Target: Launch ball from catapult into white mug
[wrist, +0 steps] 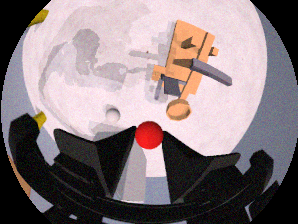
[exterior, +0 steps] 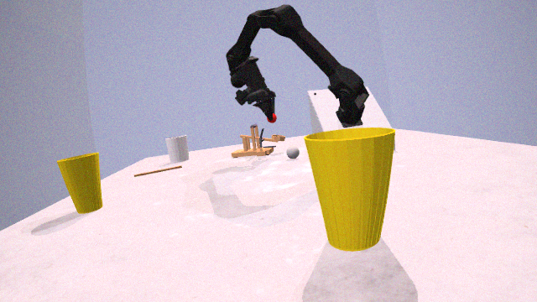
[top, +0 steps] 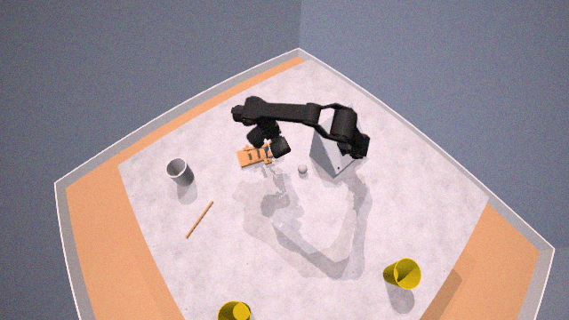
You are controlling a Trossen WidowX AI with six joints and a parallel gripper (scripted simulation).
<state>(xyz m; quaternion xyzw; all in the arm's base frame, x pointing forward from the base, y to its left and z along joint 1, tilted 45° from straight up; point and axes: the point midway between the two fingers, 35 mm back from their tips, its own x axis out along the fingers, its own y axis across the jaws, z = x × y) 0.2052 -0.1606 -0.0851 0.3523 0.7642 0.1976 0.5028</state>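
Now: gripper tip 7 cm above the wooden catapult, 5 cm to the left of it and 4 cm short of it. Also, from my gripper tip: red ball (1 cm above); then grey ball (11 cm to the left, 10 cm below, 3 cm behind); then thin wooden stick (41 cm ahead, 12 cm below).
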